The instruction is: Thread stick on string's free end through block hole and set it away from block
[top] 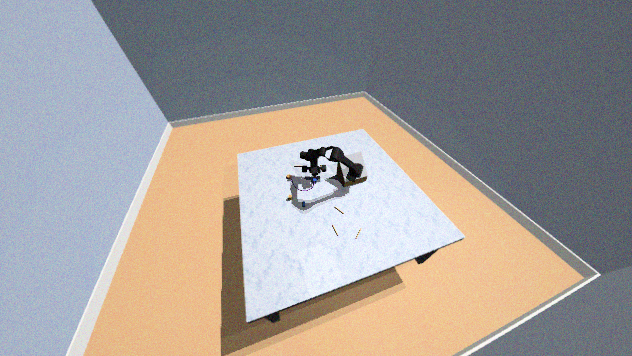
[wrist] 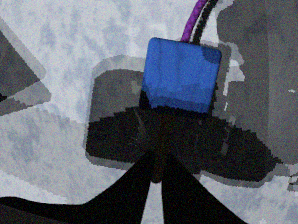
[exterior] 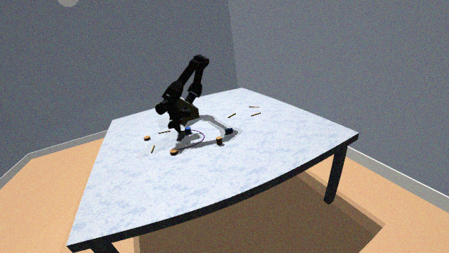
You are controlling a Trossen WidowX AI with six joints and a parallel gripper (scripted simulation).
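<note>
My gripper tip is now 1 cm short of the blue block, 5 cm to the right of it and 1 cm below it. Also, from my gripper tip: thin stick (1 cm ahead, 4 cm to the left, 1 cm above); then short wooden cylinder (22 cm ahead, 16 cm to the left, 1 cm above).
</note>
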